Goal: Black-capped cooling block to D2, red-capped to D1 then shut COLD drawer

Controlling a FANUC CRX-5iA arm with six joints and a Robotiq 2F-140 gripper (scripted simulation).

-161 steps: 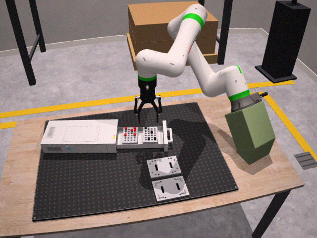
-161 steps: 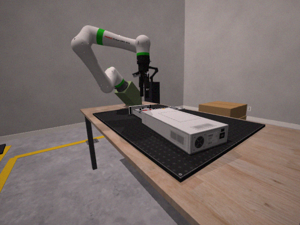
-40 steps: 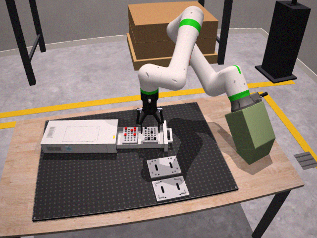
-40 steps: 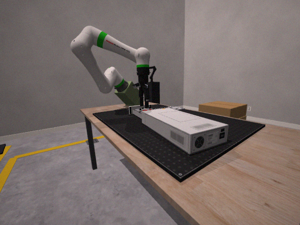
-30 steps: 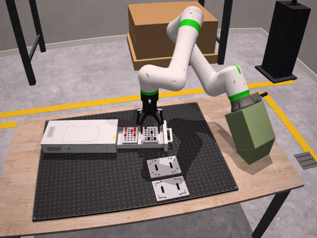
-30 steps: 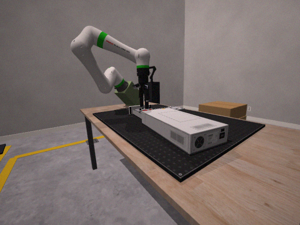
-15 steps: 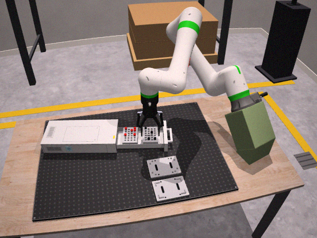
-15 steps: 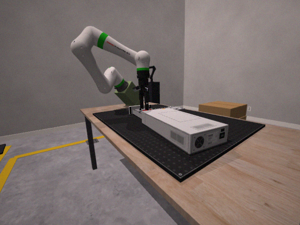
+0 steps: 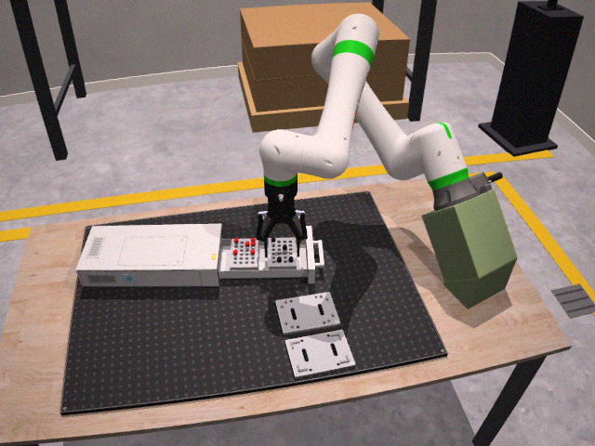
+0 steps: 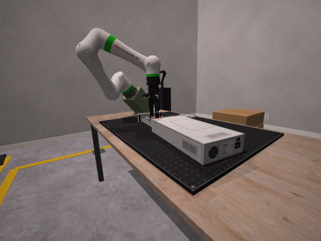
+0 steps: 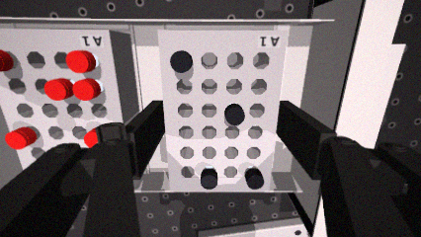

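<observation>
Now: the drawer 40 mm ahead of my hand, 10 mm to the right of it and 20 mm below it. Round my hand: white cooler: 210 mm ahead, 70 mm to the right, 20 mm below; then slot D1: 220 mm to the left, 60 mm below; then deck slot D2: 20 mm ahead, 360 mm to the left, 60 mm below.
</observation>
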